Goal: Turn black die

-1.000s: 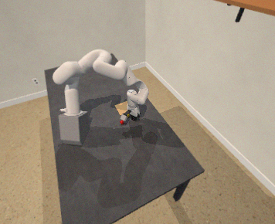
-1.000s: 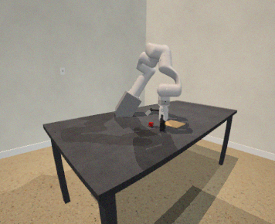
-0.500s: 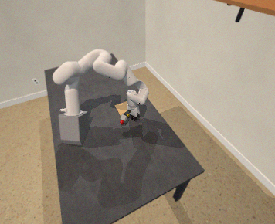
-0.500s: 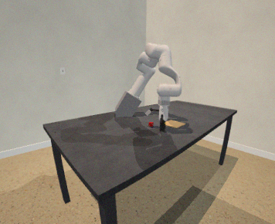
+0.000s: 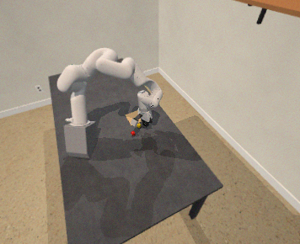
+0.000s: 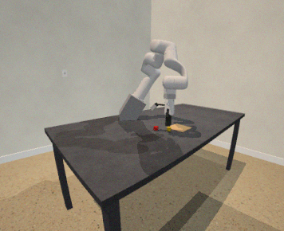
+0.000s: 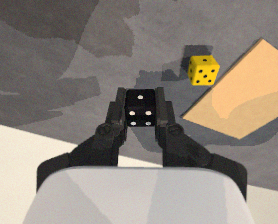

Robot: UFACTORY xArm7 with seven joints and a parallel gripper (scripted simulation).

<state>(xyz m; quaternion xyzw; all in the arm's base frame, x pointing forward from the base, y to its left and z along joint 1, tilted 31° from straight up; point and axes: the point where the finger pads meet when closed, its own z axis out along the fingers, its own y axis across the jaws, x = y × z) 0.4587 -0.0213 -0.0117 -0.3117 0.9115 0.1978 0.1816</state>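
The mat lies 16 cm to the left of my hand, 8 cm below it and 6 cm behind it. Also, from my hand: yellow die: 7 cm below, 5 cm to the left, 5 cm behind; then black die: 1 cm below; then red die: 11 cm behind, 7 cm below, 2 cm to the right.
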